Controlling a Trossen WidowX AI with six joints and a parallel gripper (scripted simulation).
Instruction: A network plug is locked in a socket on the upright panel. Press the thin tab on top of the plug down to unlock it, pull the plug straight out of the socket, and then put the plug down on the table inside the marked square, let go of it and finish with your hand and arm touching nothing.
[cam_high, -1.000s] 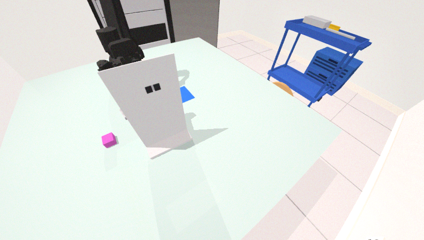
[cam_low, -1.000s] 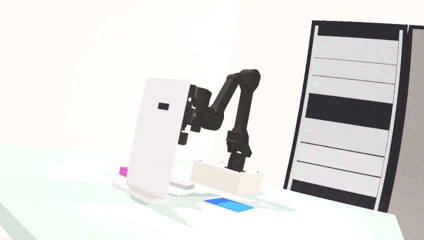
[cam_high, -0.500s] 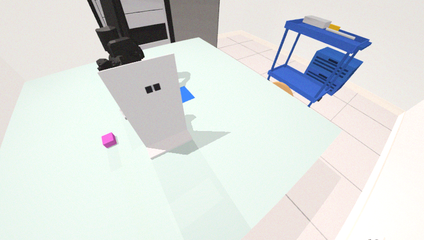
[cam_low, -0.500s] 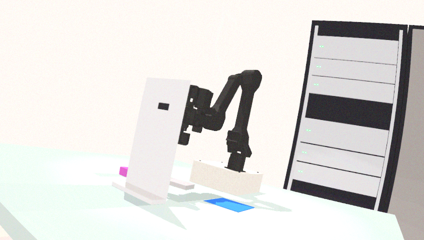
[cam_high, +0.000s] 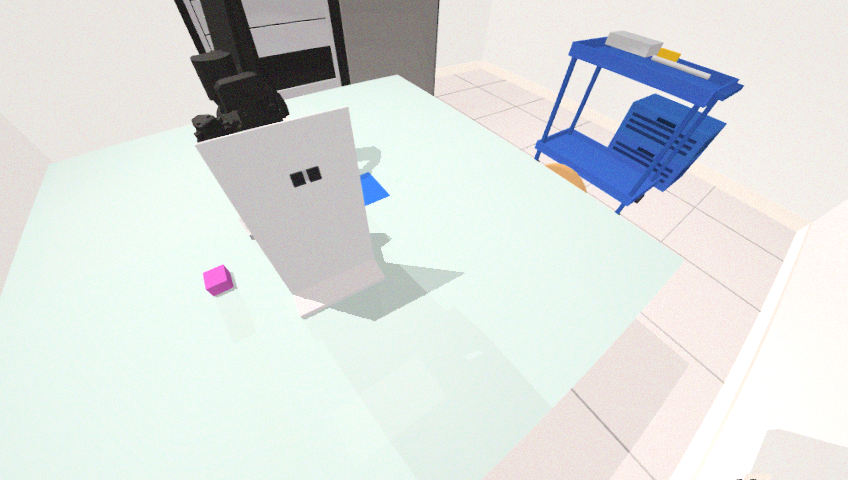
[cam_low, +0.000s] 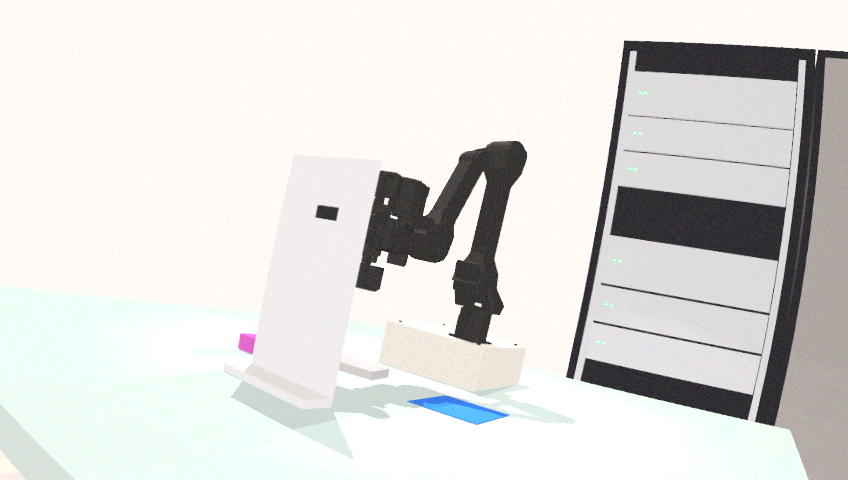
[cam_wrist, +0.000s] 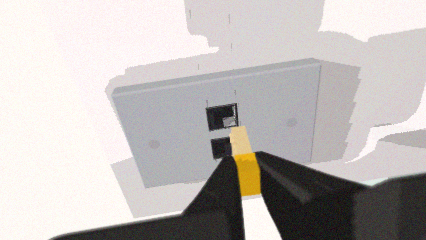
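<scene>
Right now my gripper tip is 24 cm above the blue marked square, 19 cm past it and 12 cm to the right of it. The rest, counted from my gripper tip: network plug: 1 cm ahead; then white upright panel: 10 cm below, 6 cm ahead, 2 cm to the left.
</scene>
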